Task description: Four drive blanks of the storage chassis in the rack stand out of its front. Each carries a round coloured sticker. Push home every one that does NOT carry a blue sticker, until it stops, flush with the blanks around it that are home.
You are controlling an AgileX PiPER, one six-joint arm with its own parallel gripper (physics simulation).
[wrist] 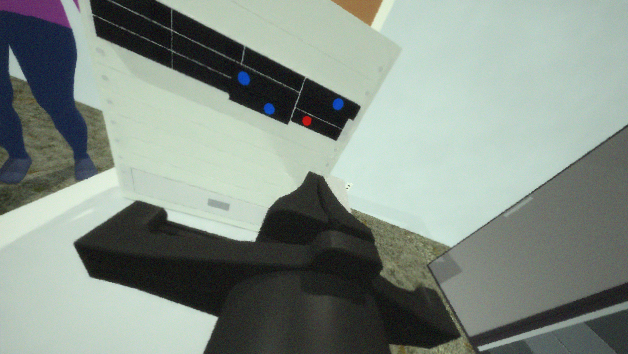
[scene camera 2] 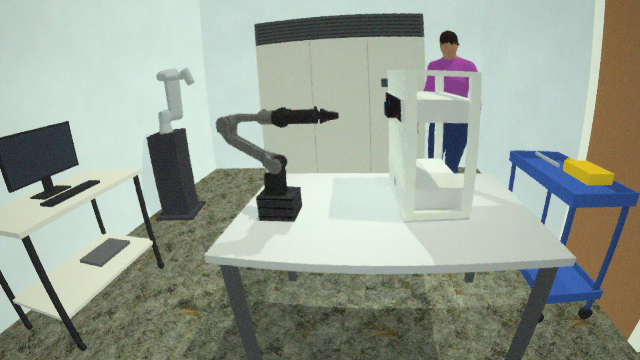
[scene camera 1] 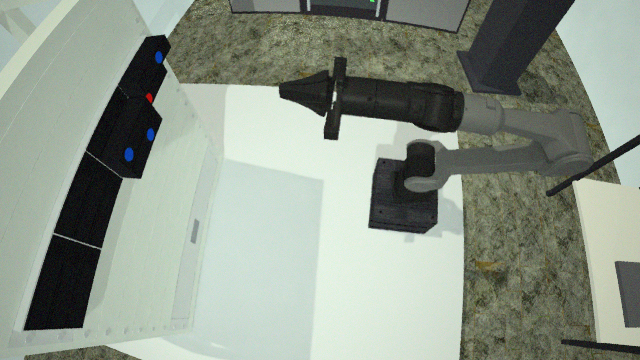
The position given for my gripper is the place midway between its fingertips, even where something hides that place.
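Observation:
Scene camera 1 gives me my gripper (scene camera 1: 280, 90), while in scene camera 2 I find a white rack (scene camera 2: 417, 184). Both the rack (wrist: 197, 108) and my gripper (wrist: 311, 182) are there in the wrist view.

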